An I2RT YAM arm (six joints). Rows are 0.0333 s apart.
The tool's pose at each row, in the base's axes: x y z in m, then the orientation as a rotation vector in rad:
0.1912, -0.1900, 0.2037, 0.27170, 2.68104, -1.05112
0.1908, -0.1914, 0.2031, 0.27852, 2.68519, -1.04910
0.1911, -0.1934, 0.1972, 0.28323, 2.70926, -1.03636
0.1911, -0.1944, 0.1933, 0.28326, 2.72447, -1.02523
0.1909, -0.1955, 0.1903, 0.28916, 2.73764, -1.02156
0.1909, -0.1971, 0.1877, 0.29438, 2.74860, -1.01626
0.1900, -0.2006, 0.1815, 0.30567, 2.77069, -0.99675
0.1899, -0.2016, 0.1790, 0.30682, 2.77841, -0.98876
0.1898, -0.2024, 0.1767, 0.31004, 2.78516, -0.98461
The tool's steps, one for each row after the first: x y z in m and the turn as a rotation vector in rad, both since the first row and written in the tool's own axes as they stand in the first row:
0.0004, -0.0007, 0.0013, -0.00139, 0.00536, 0.00295
0.0017, 0.0017, 0.0069, -0.01333, 0.02482, -0.00063
0.0028, 0.0035, 0.0104, -0.02309, 0.03548, -0.00406
0.0038, 0.0045, 0.0132, -0.02702, 0.04807, -0.00478
0.0044, 0.0050, 0.0162, -0.03170, 0.05814, -0.00477
0.0068, 0.0062, 0.0228, -0.04673, 0.07678, -0.00264
0.0076, 0.0071, 0.0253, -0.05298, 0.08215, -0.00333
0.0083, 0.0080, 0.0274, -0.05636, 0.08822, -0.00322

